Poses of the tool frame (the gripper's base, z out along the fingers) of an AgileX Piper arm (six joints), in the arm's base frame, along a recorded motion.
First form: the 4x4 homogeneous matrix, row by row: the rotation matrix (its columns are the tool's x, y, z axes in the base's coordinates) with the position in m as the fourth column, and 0 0 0 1 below. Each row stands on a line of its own.
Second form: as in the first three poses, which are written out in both.
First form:
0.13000, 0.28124, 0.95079, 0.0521
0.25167, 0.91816, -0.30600, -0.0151
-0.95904, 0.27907, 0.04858, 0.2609
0, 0, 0, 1
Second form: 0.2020, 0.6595, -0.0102, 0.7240, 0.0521, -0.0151, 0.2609
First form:
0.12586, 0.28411, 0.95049, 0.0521
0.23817, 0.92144, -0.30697, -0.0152
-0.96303, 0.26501, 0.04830, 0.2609
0, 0, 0, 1
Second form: 0.1976, 0.6609, -0.0159, 0.7238, 0.0521, -0.0152, 0.2609
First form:
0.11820, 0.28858, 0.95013, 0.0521
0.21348, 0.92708, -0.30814, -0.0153
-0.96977, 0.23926, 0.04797, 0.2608
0, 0, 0, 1
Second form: 0.1892, 0.6635, -0.0260, 0.7234, 0.0521, -0.0153, 0.2608
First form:
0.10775, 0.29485, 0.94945, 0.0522
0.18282, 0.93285, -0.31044, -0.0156
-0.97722, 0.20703, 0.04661, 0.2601
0, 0, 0, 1
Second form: 0.1791, 0.6668, -0.0388, 0.7224, 0.0522, -0.0156, 0.2601
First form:
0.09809, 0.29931, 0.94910, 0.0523
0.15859, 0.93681, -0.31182, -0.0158
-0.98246, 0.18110, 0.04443, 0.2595
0, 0, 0, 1
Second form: 0.1709, 0.6698, -0.0488, 0.7210, 0.0523, -0.0158, 0.2595
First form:
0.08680, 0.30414, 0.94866, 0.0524
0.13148, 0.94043, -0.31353, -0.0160
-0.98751, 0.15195, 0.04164, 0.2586
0, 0, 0, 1
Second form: 0.1618, 0.6731, -0.0600, 0.7192, 0.0524, -0.0160, 0.2586
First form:
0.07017, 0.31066, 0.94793, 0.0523
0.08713, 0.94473, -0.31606, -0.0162
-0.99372, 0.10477, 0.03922, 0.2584
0, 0, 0, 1
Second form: 0.1468, 0.6774, -0.0780, 0.7166, 0.0523, -0.0162, 0.2584
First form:
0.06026, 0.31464, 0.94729, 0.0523
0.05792, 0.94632, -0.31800, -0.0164
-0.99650, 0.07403, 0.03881, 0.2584
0, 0, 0, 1
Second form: 0.1371, 0.6796, -0.0898, 0.7151, 0.0523, -0.0164, 0.2584
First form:
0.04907, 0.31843, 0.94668, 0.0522
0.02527, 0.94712, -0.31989, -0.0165
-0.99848, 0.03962, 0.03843, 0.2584
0, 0, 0, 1
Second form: 0.1260, 0.6818, -0.1028, 0.7132, 0.0522, -0.0165, 0.2584
